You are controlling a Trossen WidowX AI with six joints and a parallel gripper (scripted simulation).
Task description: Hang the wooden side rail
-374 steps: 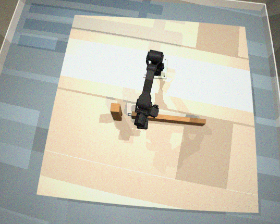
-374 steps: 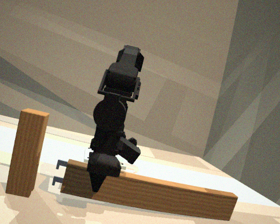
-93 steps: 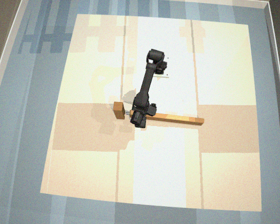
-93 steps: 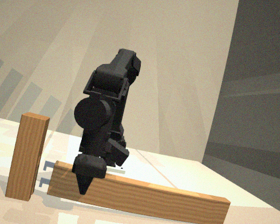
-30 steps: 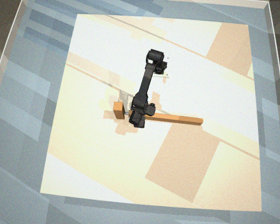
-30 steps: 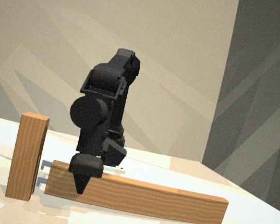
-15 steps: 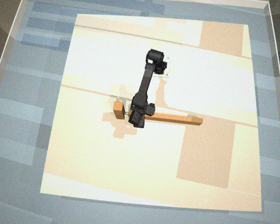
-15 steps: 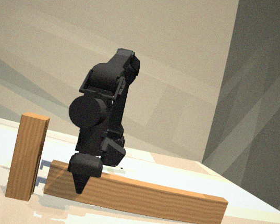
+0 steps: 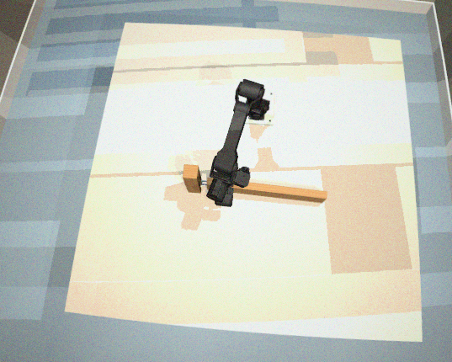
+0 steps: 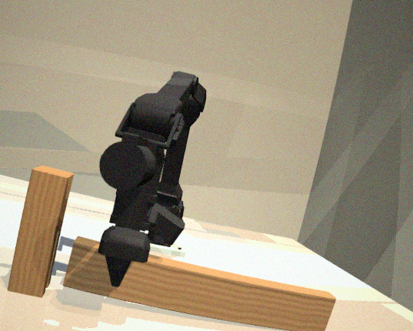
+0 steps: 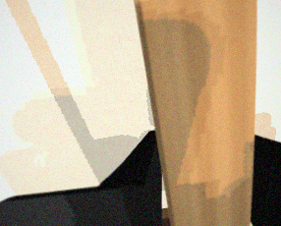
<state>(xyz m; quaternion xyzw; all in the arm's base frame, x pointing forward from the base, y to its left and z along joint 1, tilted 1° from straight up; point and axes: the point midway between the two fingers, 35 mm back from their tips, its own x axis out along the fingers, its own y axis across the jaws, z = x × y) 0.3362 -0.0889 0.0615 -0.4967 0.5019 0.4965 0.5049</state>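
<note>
The headboard post lies 12 cm to the right of my gripper tip and 4 cm above it.
</note>
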